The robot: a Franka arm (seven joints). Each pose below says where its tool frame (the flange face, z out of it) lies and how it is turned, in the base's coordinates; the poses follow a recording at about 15 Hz.
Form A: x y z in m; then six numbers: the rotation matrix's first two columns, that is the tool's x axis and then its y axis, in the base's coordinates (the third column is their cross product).
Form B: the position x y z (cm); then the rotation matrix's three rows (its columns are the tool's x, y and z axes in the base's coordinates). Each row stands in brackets. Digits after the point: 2 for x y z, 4 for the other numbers.
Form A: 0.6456, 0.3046, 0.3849, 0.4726, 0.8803, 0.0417, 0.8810, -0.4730, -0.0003
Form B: [64.56, 30.46, 38.49], [[0.4726, 0.8810, 0.0195], [0.8803, -0.4730, 0.0369], [0.0417, -0.0003, -0.9991]]
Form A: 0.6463, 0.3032, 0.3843, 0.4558, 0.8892, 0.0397, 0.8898, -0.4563, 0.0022
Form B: [64.63, 30.32, 38.43], [[0.4558, 0.8898, 0.0201], [0.8892, -0.4563, 0.0343], [0.0397, 0.0022, -0.9992]]
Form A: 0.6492, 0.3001, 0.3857, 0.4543, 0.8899, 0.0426, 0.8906, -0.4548, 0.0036
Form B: [64.92, 30.01, 38.57], [[0.4543, 0.8906, 0.0226], [0.8899, -0.4548, 0.0363], [0.0426, 0.0036, -0.9992]]
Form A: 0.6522, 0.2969, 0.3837, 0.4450, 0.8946, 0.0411, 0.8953, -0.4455, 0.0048
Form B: [65.22, 29.69, 38.37], [[0.4450, 0.8953, 0.0226], [0.8946, -0.4455, 0.0347], [0.0411, 0.0048, -0.9992]]
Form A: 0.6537, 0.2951, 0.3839, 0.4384, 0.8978, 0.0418, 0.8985, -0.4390, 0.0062
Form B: [65.37, 29.51, 38.39], [[0.4384, 0.8985, 0.0239], [0.8978, -0.4390, 0.0348], [0.0418, 0.0062, -0.9991]]
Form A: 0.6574, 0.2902, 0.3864, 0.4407, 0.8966, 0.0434, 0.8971, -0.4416, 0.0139
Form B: [65.74, 29.02, 38.64], [[0.4407, 0.8971, 0.0316], [0.8966, -0.4416, 0.0328], [0.0434, 0.0139, -0.9990]]
